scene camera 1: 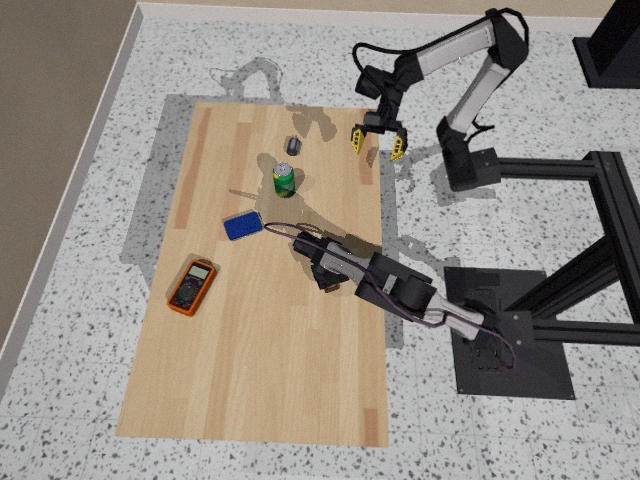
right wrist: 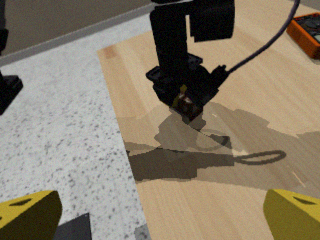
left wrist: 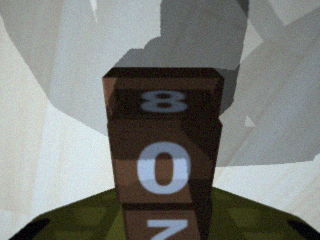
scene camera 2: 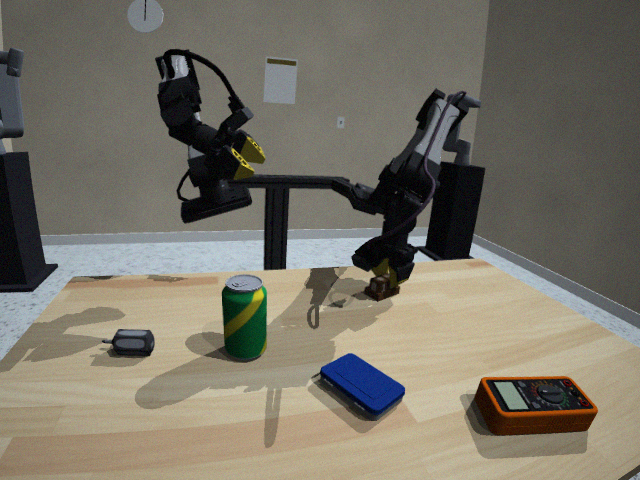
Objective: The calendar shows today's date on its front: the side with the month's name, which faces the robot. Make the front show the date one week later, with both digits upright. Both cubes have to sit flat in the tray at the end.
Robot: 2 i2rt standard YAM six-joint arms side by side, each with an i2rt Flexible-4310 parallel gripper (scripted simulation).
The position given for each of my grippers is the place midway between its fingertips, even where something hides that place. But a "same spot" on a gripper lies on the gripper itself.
my right gripper: scene camera 1; right wrist 162, 198; scene camera 2; not seen in the left wrist view (out of frame)
blue case: scene camera 1; scene camera 2; not seen in the right wrist view (out of frame); not seen in the left wrist view (out of frame)
same spot on my right gripper: (scene camera 1: 399, 149) = (scene camera 2: 258, 146)
same spot on blue case: (scene camera 1: 248, 224) = (scene camera 2: 357, 370)
